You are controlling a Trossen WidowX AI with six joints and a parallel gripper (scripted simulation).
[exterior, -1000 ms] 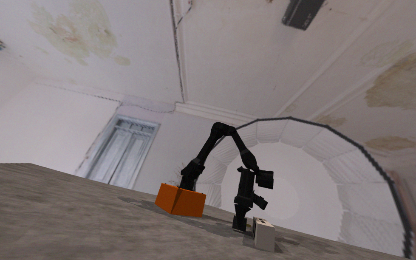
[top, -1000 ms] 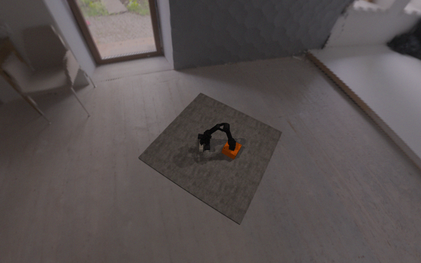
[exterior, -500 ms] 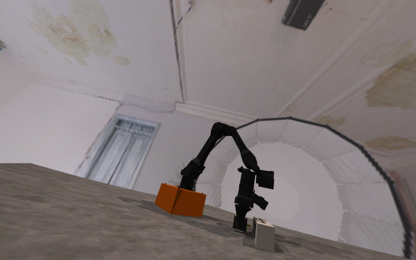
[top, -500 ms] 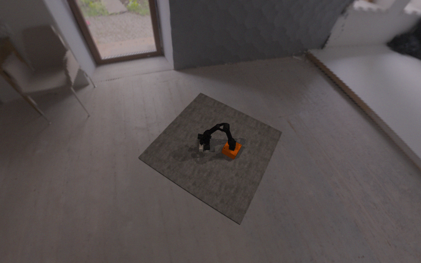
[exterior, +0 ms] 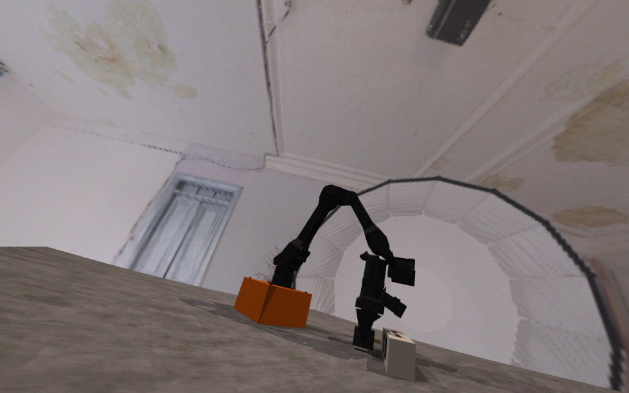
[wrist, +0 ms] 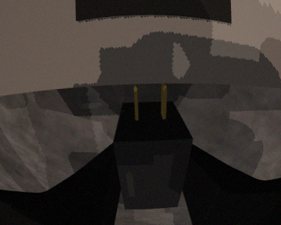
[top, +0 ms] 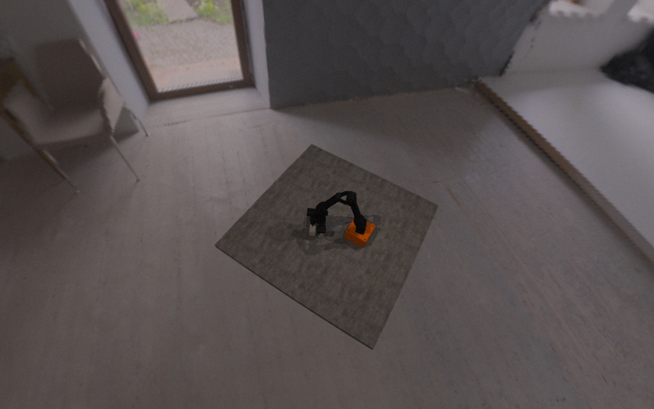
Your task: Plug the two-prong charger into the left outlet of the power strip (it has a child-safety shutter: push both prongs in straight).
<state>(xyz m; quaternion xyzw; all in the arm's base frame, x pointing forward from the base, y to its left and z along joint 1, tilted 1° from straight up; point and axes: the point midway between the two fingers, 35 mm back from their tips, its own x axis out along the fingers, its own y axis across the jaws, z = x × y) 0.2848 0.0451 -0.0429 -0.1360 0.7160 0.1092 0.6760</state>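
My gripper tip is now 1 cm to the right of the black two-prong charger, 1 cm below it and 1 cm short of it.
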